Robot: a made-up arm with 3 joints. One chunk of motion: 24 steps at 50 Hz.
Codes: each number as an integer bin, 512 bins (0 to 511) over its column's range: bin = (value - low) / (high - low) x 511, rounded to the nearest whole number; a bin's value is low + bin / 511 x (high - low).
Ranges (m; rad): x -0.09..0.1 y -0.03..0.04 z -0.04..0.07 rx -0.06..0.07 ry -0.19..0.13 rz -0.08..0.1
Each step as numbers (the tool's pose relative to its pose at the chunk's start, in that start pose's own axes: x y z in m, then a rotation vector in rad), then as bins.
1 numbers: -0.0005 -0.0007 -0.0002 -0.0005 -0.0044 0.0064
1 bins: 241 214 185 234 296 245
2 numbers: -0.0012 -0.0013 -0.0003 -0.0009 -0.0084 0.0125
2 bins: 239 210 184 232 290 263
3 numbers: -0.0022 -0.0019 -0.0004 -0.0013 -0.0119 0.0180
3 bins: 236 205 184 231 284 278
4 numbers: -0.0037 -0.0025 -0.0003 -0.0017 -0.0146 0.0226
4 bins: 232 201 184 229 280 291
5 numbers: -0.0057 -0.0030 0.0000 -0.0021 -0.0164 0.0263
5 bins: 227 197 186 228 277 302
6 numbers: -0.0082 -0.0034 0.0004 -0.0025 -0.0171 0.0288
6 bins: 220 194 188 226 276 309
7 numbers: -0.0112 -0.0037 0.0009 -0.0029 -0.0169 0.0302
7 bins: 212 192 190 224 276 313
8 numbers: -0.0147 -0.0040 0.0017 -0.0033 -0.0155 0.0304
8 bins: 203 190 194 223 279 313
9 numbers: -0.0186 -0.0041 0.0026 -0.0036 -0.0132 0.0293
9 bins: 192 189 198 222 282 310
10 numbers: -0.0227 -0.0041 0.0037 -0.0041 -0.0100 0.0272
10 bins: 181 189 203 220 287 304
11 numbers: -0.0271 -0.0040 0.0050 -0.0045 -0.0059 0.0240
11 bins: 169 190 209 218 294 295
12 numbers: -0.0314 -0.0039 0.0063 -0.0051 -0.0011 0.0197
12 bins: 158 191 215 216 302 283
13 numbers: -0.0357 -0.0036 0.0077 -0.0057 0.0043 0.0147
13 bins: 146 193 222 213 310 269
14 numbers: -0.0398 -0.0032 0.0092 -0.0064 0.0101 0.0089
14 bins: 135 196 229 211 320 252
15 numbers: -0.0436 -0.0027 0.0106 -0.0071 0.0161 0.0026
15 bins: 125 199 235 208 329 234
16 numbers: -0.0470 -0.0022 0.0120 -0.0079 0.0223 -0.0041
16 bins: 116 203 242 205 339 215
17 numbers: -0.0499 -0.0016 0.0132 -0.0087 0.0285 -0.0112
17 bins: 108 207 247 202 349 195
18 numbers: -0.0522 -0.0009 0.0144 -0.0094 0.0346 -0.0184
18 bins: 102 212 253 199 359 175
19 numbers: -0.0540 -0.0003 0.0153 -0.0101 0.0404 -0.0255
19 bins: 97 217 257 196 368 155
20 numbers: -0.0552 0.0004 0.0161 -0.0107 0.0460 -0.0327
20 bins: 94 222 261 194 377 134
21 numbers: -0.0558 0.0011 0.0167 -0.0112 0.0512 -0.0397
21 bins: 92 227 263 192 385 114
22 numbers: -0.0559 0.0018 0.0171 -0.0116 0.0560 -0.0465
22 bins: 92 232 265 190 393 95
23 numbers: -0.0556 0.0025 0.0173 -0.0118 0.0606 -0.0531
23 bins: 93 237 266 189 400 76
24 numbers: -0.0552 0.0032 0.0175 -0.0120 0.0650 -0.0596
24 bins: 94 242 267 189 407 58
